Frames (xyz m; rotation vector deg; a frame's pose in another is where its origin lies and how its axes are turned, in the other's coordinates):
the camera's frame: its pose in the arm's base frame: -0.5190 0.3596 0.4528 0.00 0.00 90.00
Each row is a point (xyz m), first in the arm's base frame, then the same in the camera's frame.
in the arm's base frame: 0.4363 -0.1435 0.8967
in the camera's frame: -0.5031 -0.9553 0.4439
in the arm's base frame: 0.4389 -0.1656 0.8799
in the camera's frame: -0.5252 -0.9579 0.4271
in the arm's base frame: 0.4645 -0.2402 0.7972
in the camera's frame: -0.5998 -0.9835 0.3444
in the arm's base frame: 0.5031 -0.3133 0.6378
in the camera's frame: -0.6729 -1.0221 0.1850
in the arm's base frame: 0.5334 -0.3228 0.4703
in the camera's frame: -0.6824 -1.0524 0.0175
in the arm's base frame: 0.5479 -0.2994 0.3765
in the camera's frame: -0.6590 -1.0669 -0.0763
